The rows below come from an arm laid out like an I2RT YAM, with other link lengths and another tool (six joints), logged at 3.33 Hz.
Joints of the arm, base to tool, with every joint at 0 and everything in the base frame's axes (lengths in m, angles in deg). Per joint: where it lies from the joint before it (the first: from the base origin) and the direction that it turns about. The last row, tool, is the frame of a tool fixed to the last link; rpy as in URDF.
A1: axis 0 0 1 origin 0 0 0.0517
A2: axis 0 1 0 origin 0.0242 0.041 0.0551
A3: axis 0 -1 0 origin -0.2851 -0.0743 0
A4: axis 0 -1 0 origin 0.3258 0.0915 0.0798
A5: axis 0 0 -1 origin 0.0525 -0.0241 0.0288
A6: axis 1 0 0 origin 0.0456 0 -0.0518
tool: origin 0.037 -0.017 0 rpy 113.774 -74.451 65.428
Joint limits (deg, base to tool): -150..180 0..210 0..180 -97..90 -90..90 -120..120
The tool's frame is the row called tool.
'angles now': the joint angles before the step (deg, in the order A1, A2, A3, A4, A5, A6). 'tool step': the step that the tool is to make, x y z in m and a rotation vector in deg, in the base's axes. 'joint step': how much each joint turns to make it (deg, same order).
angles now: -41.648, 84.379, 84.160, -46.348, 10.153, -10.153
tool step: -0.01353, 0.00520, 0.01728, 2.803, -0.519, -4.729
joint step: -0.525, -0.350, 3.367, -6.098, 1.026, 4.831
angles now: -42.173, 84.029, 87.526, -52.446, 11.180, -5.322
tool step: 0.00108, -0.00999, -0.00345, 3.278, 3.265, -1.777
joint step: -0.896, 3.563, 3.672, -4.896, 0.394, 0.830
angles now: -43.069, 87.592, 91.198, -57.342, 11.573, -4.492
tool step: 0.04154, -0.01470, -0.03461, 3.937, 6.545, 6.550
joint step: 2.098, 9.267, 4.524, -1.879, -1.201, -4.611
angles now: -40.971, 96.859, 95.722, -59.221, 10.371, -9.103
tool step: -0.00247, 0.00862, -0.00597, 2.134, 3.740, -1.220
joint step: 0.984, 0.546, 0.022, -4.022, 1.727, 1.617
